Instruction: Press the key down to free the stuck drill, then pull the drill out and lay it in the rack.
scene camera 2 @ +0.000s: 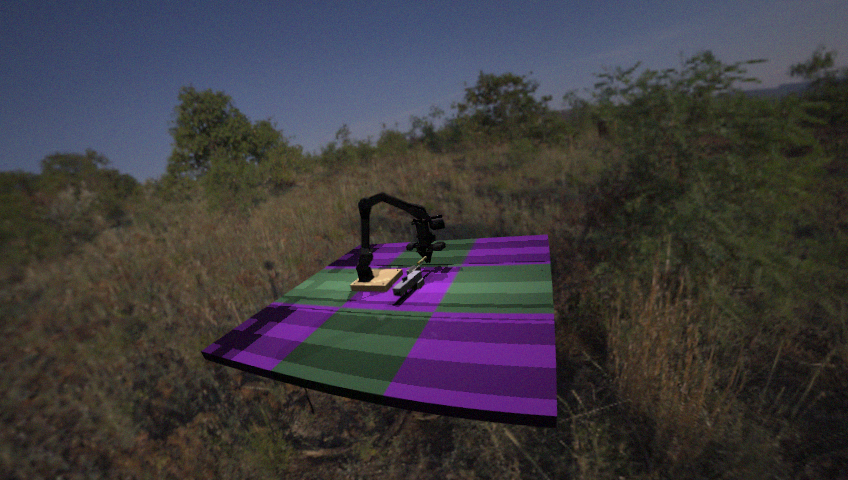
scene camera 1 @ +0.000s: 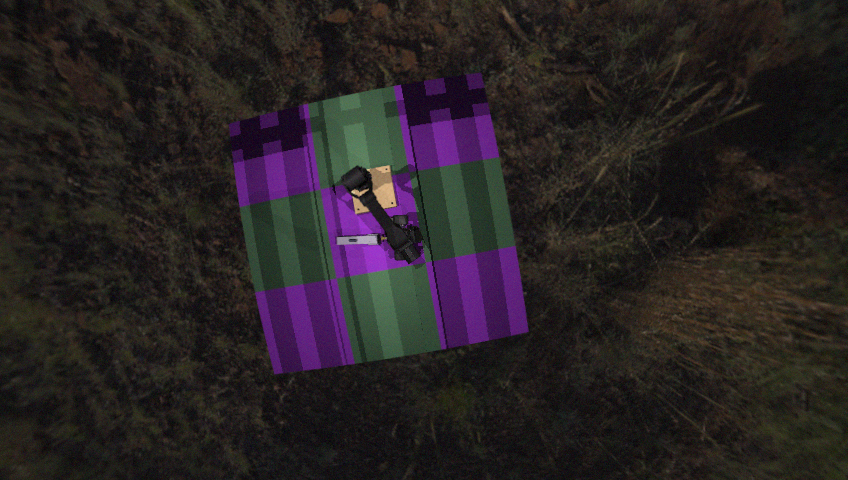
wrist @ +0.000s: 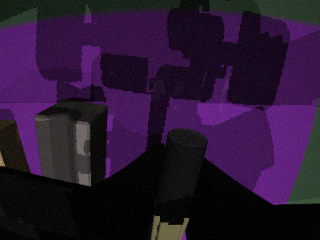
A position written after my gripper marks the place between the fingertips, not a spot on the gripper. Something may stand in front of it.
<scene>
My gripper (wrist: pixel 171 152) holds a drill. Further things: a grey block (wrist: pixel 71 136).
</scene>
